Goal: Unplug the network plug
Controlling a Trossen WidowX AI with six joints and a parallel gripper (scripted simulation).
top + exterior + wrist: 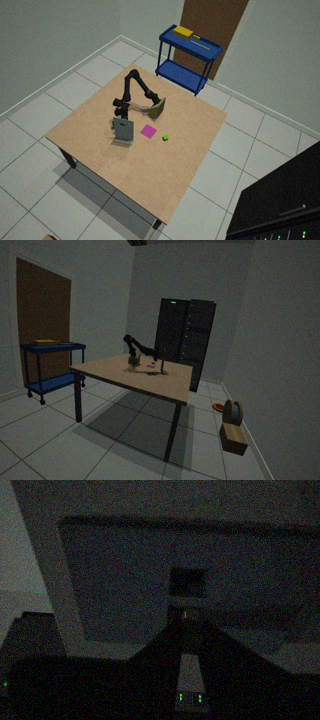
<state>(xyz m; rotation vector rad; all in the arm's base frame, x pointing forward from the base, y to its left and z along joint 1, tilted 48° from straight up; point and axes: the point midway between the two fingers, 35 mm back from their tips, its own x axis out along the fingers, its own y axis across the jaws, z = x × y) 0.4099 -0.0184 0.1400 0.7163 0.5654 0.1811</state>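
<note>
Now: the magenta marked square 230 mm below my gripper tip, 170 mm behind it and 150 mm to the left of it. Round my gripper tip: network plug right at my gripper tip; then upright panel 90 mm below, 30 mm ahead.
</note>
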